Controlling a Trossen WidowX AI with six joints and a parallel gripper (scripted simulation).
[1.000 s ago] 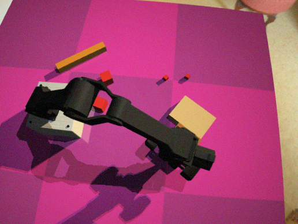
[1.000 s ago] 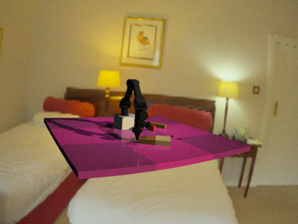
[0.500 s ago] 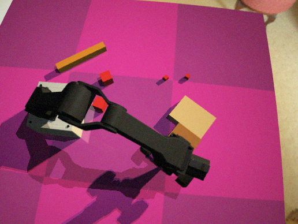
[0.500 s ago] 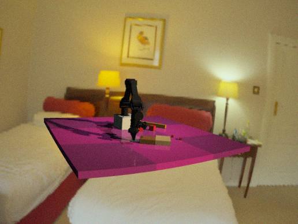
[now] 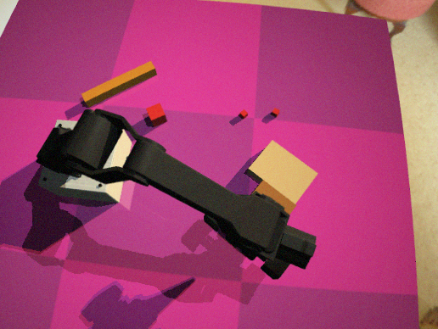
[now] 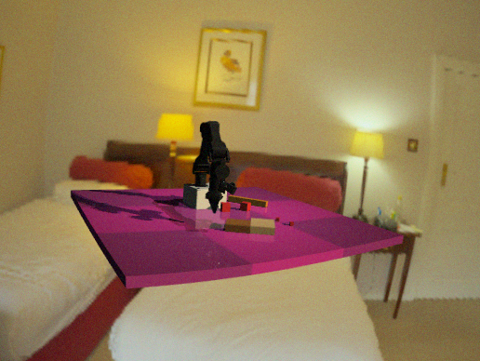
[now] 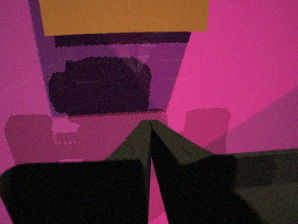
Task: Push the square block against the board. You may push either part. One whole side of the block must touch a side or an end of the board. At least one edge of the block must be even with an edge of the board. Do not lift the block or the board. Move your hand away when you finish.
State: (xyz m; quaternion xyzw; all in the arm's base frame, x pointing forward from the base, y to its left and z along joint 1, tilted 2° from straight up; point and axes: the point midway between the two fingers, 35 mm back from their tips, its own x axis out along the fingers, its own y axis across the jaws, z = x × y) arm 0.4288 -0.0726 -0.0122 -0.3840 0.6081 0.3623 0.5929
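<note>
Now: gripper tip 10 cm to the right of the orange-brown square block, 5 cm above it and 4 cm short of it. Round my gripper tip: tan flat board (20 cm to the left, 6 cm ahead, 5 cm below); long orange bar (44 cm behind, 35 cm to the left, 5 cm below).
</note>
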